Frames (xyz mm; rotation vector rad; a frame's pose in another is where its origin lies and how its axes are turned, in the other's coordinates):
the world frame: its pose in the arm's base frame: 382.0 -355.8 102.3 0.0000 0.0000 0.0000
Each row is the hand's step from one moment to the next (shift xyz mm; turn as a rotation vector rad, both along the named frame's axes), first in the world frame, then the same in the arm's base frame.
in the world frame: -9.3 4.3 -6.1 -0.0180 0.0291 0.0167
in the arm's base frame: -9.3 4.3 -6.1 -0.0180 0.0291 0.0167
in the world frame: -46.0 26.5 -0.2 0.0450 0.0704 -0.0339
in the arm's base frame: -46.0 26.5 -0.2 0.0450 0.0704 -0.0339
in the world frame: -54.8 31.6 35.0 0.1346 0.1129 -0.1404
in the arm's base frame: -54.8 31.6 35.0 0.1346 0.1129 -0.1404
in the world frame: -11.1 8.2 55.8 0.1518 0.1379 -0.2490
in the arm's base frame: -11.1 8.2 55.8 0.1518 0.1379 -0.2490
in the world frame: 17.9 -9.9 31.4 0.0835 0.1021 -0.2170
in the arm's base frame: 17.9 -9.9 31.4 0.0835 0.1021 -0.2170
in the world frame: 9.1 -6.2 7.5 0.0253 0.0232 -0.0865
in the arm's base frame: 9.1 -6.2 7.5 0.0253 0.0232 -0.0865
